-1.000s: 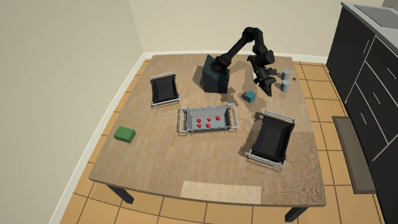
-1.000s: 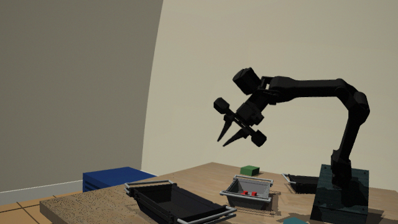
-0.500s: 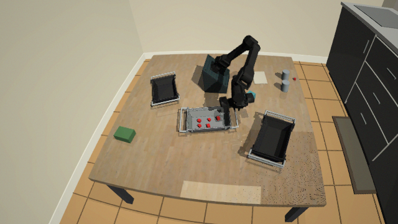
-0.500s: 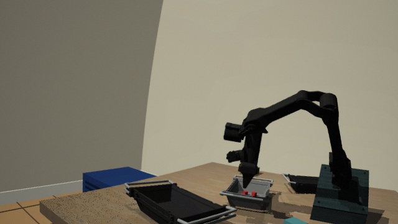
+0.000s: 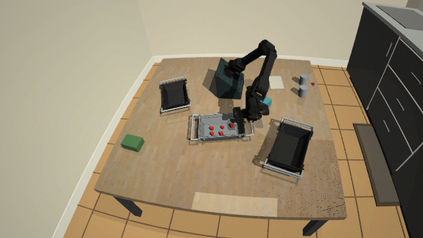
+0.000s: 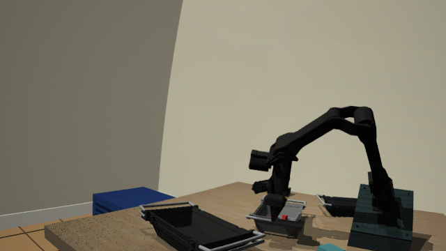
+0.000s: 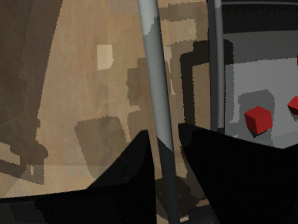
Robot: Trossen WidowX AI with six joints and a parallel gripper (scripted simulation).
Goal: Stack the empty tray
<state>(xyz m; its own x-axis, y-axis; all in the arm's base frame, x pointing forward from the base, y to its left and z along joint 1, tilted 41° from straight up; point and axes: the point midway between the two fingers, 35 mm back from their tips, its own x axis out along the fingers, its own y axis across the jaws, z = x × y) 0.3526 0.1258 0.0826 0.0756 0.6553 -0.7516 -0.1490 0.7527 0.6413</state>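
Now: the black tray 500 mm to the right of my gripper tip, 250 mm behind it and 20 mm below it. From my gripper tip the other things lie so: teal cube: 200 mm behind, 90 mm to the left, 40 mm below; then beige pad: 450 mm behind, 180 mm to the left, 60 mm below; then tiny red block: 460 mm to the left, 440 mm behind, 60 mm below.
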